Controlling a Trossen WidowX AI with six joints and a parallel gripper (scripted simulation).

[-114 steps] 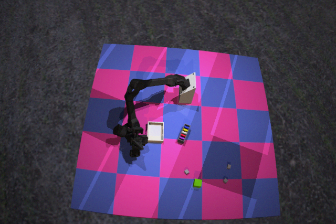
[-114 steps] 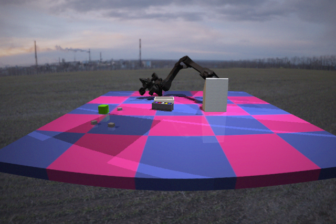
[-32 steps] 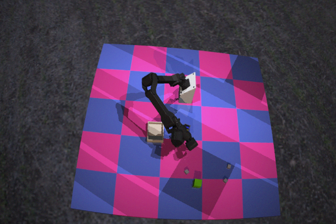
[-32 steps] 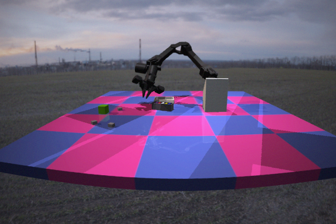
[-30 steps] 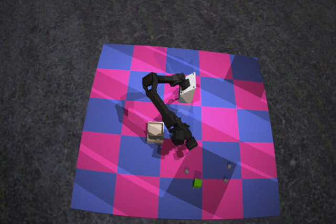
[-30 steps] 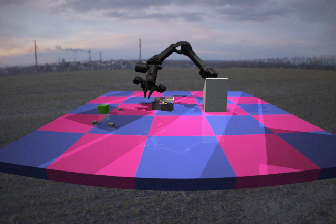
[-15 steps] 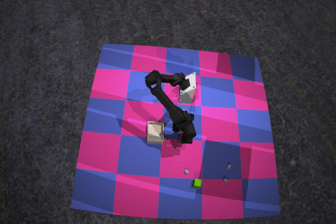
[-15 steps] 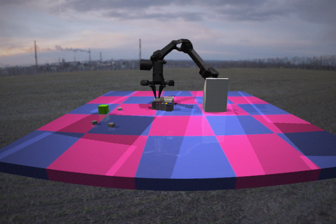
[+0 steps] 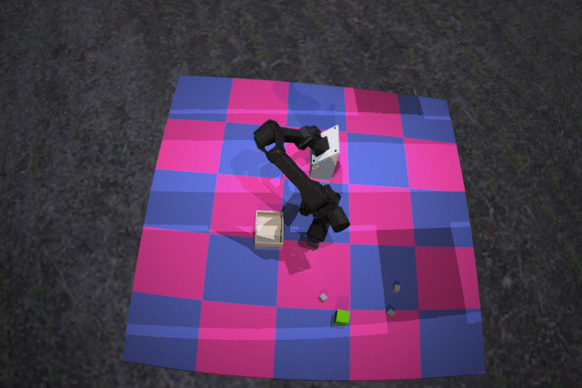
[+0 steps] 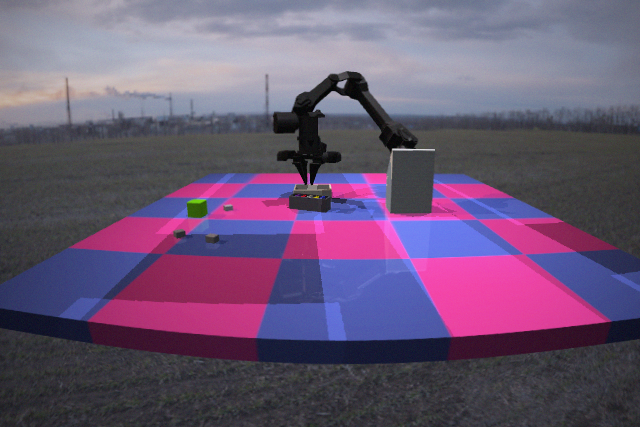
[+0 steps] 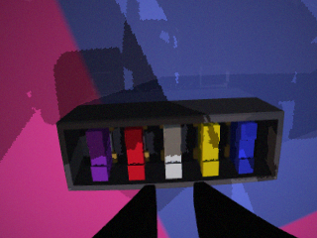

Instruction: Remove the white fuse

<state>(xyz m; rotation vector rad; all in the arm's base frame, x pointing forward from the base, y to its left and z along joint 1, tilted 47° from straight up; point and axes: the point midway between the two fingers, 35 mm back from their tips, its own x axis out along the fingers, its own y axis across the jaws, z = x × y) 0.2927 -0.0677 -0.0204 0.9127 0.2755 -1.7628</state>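
Now: gripper tip 5 cm above the white fuse. Round my gripper tip: tray: 18 cm to the right, 7 cm below, 3 cm behind.
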